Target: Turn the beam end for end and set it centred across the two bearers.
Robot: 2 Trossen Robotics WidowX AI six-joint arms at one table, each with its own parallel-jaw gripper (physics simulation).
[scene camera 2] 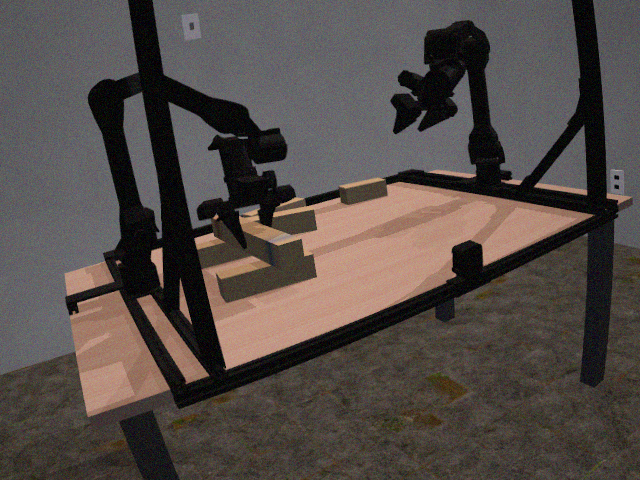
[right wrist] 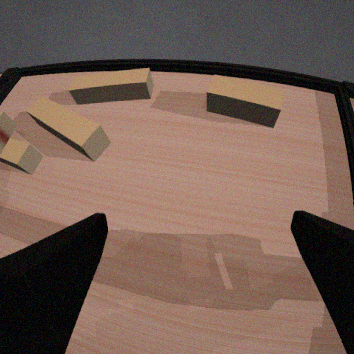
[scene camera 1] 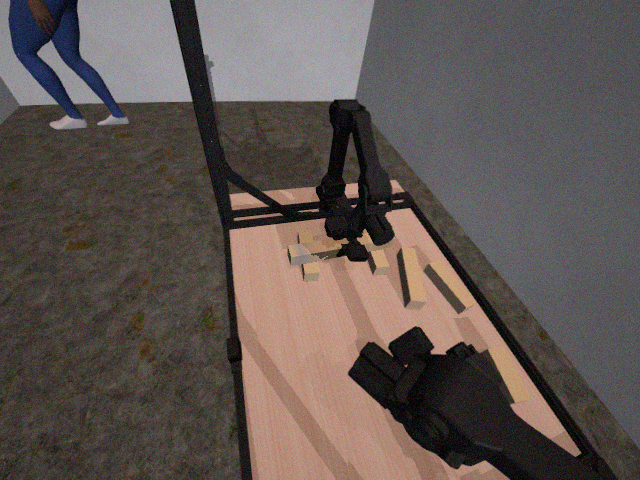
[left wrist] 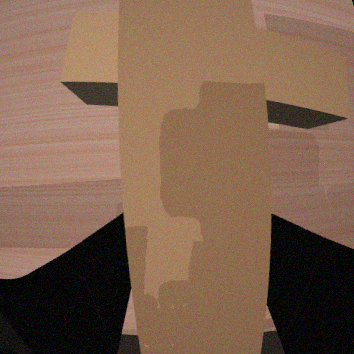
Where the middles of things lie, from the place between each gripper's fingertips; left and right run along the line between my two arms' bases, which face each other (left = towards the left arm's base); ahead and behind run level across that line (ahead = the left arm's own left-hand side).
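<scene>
Left hand, relative to the long beam (scene camera 2: pixel 283 251): 1 cm below it, 2 cm short of it.
Long beam, counted from my right hand: 13 cm below it, 42 cm to the left of it, 2 cm behind it.
</scene>
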